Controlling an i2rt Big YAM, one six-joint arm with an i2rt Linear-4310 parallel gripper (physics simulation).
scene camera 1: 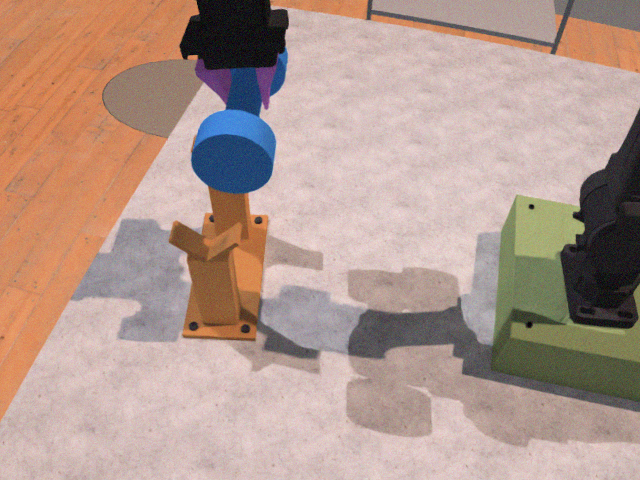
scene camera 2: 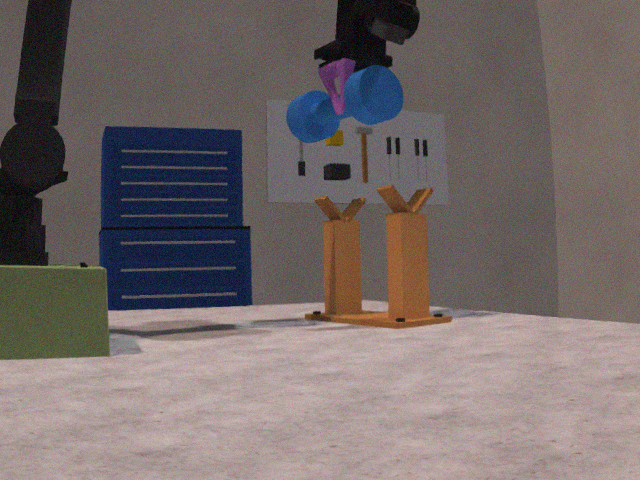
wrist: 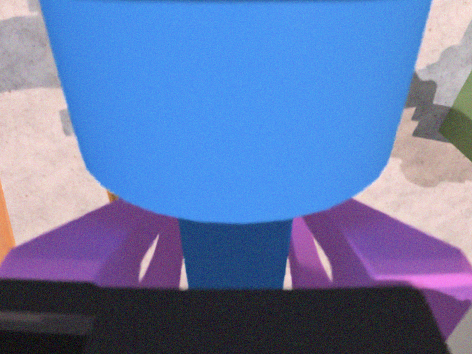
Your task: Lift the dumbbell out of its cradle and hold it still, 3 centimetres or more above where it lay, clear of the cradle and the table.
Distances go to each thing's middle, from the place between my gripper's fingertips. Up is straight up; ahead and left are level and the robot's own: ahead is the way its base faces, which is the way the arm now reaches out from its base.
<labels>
My gripper is now 2 cm to the right of the blue dumbbell (scene camera 1: pixel 234 150) and 2 cm below it. The rest, counted from my hand: orange cradle (scene camera 2: pixel 407 243) 5 cm ahead, 2 cm to the left, 20 cm below.
</labels>
